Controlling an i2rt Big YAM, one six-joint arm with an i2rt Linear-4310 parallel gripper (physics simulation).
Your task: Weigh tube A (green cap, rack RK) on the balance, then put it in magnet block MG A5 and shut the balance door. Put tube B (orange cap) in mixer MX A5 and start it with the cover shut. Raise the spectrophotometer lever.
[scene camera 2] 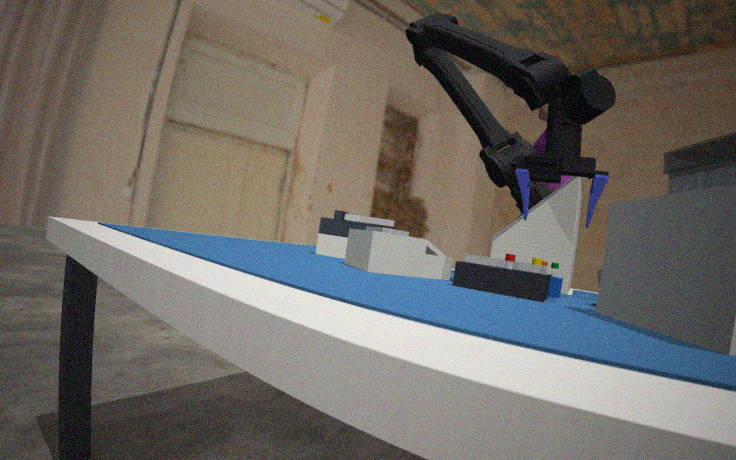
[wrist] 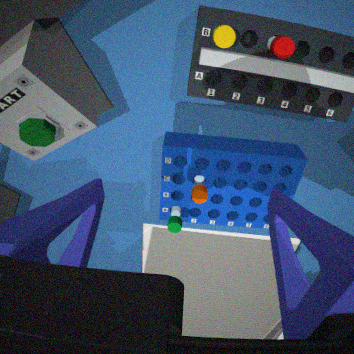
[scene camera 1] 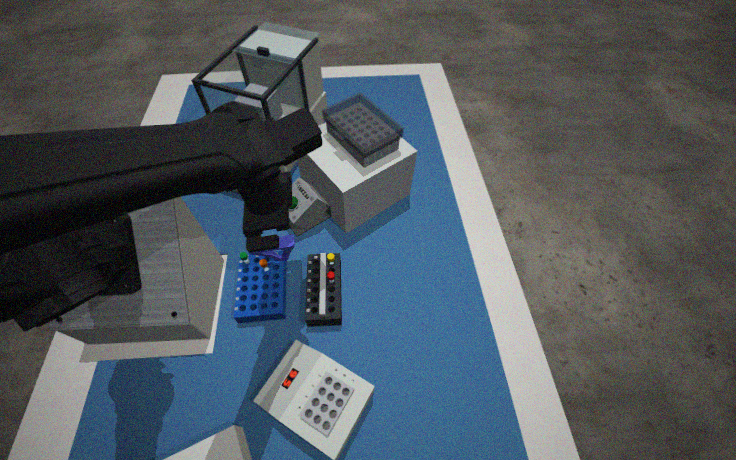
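The blue rack (scene camera 1: 259,313) (wrist: 240,142) holds upright tube A, green cap (scene camera 1: 243,255) (scene camera 2: 554,265) (wrist: 174,224), at A1, and tube B, orange cap (scene camera 1: 263,263) (wrist: 199,194), seemingly at C2. My gripper (scene camera 1: 282,252) (scene camera 2: 556,221) (wrist: 185,192) is open and empty, above the rack's tube end. The black magnet block (scene camera 1: 324,320) (scene camera 2: 499,282) (wrist: 192,75) has row A empty. The glass-walled balance (scene camera 1: 284,92) stands at the back; its door's state is unclear. The white box (scene camera 1: 374,189), seemingly the mixer, has its smoky cover (scene camera 1: 363,130) down. I cannot identify the spectrophotometer lever.
Yellow (scene camera 1: 331,256) (wrist: 224,36) and red (scene camera 1: 331,275) (wrist: 283,47) caps stand in magnet row B. The START button block (scene camera 1: 312,208) (wrist: 55,107) sits by the mixer. A large grey box (scene camera 1: 200,303) is left of the rack; a white display device (scene camera 1: 352,412) is in front.
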